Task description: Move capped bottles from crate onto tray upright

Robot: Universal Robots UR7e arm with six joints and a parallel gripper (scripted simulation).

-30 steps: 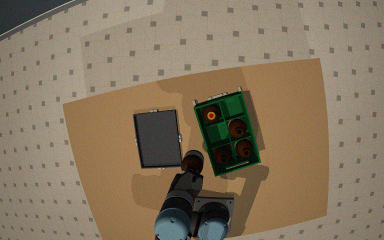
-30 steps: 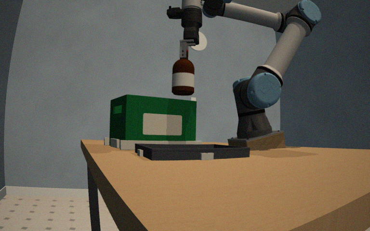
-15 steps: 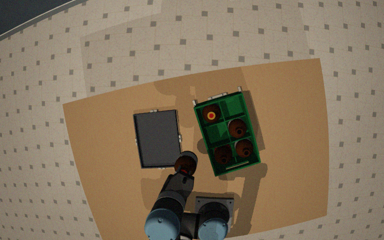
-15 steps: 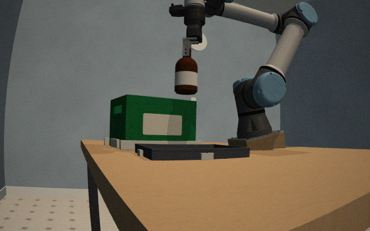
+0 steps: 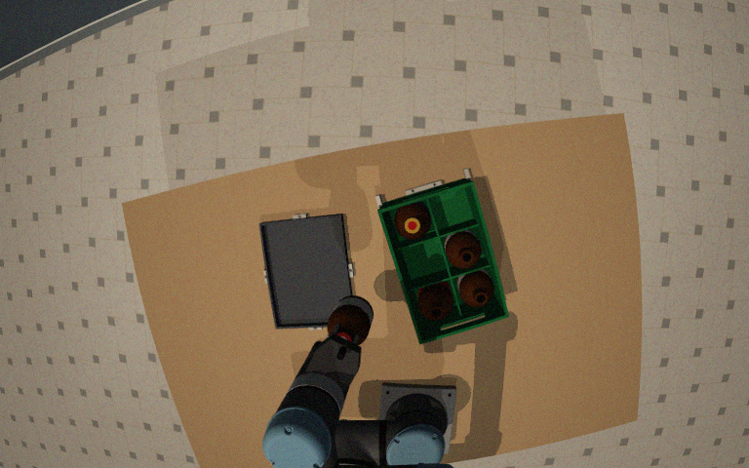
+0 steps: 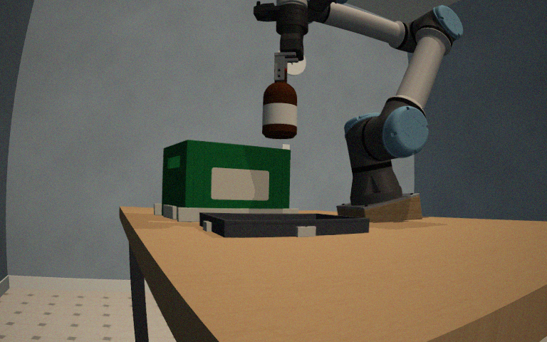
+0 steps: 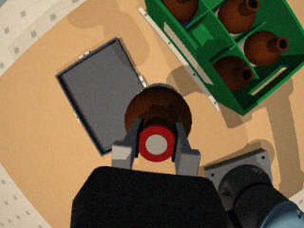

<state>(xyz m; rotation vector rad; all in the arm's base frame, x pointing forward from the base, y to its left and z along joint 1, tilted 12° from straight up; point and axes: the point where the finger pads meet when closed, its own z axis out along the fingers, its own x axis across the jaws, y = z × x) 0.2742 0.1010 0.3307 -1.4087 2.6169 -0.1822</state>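
The red-capped bottle is 6 cm below my hand. Also, from my hand: dark grey tray (31 cm below, 12 cm to the left, 5 cm ahead); green crate (24 cm below, 18 cm to the right, 7 cm ahead); open bottle (24 cm below, 16 cm to the right, 2 cm behind).
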